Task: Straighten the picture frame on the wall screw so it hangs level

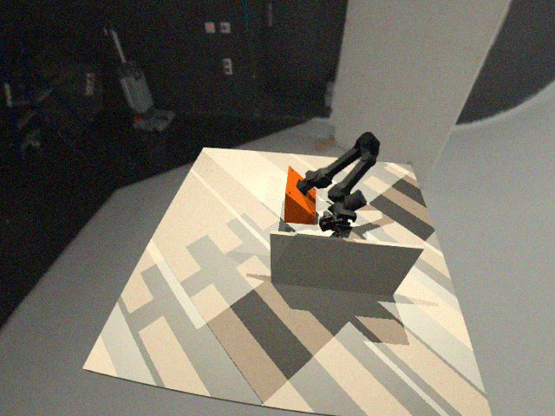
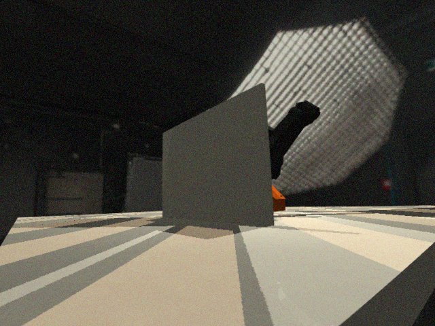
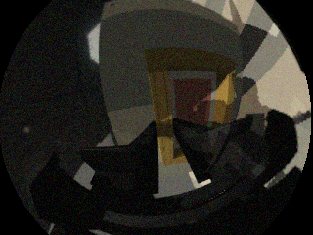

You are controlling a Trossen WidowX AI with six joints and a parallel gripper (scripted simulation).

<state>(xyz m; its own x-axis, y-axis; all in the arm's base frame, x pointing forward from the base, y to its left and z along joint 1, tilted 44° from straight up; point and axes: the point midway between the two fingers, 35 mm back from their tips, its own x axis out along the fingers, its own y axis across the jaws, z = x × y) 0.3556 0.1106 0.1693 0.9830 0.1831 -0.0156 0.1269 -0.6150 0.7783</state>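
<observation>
The picture frame is 5 cm below my gripper tip and 1 cm ahead of it. From my gripper tip the other things lie so: wall panel (6 cm below, 2 cm ahead).
</observation>
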